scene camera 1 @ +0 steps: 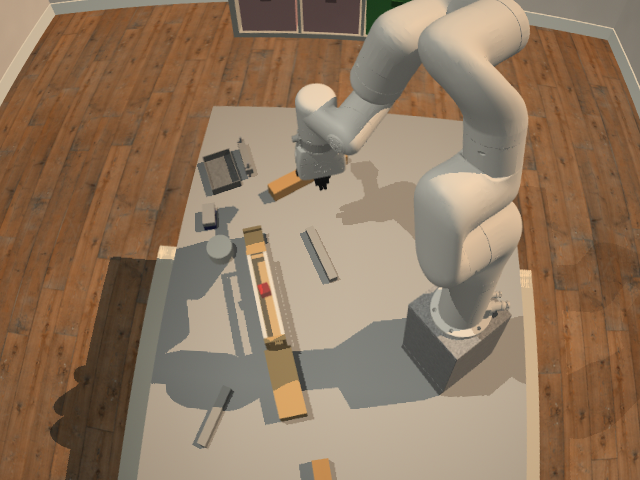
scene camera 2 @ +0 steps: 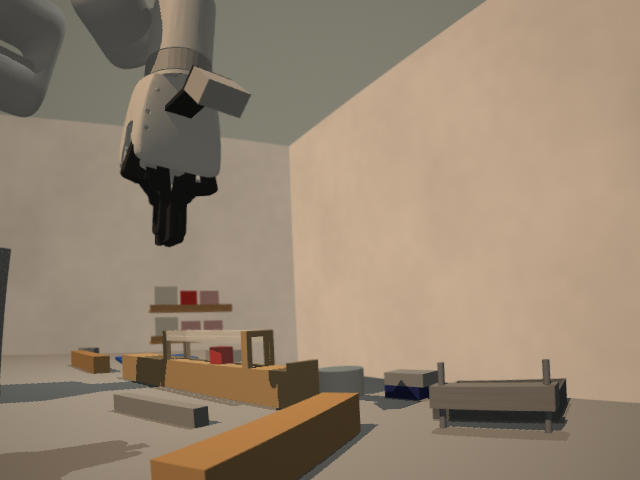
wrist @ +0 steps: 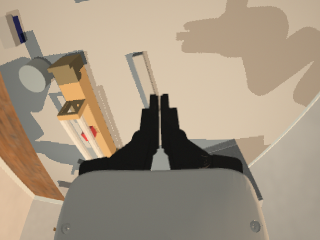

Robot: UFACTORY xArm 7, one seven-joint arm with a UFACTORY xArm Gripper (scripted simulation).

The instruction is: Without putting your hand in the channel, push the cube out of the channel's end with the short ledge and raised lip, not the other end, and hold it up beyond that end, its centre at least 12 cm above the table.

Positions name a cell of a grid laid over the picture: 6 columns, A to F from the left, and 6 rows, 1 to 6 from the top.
In view: the gripper (scene camera 2: B4), a blue-and-grey box (scene camera 2: D5), a dark tray (scene camera 2: E6), a grey bar (scene camera 2: B6) and a wooden channel (scene camera 2: C5).
The dark tray shows as well in scene camera 1 (scene camera 1: C3). The gripper shows as well in scene camera 1 (scene camera 1: D3) and in the wrist view (wrist: C3). The wooden channel shows as well in scene camera 1 (scene camera 1: C5) and in the wrist view (wrist: B3). The wrist view misses the dark tray: it is out of frame.
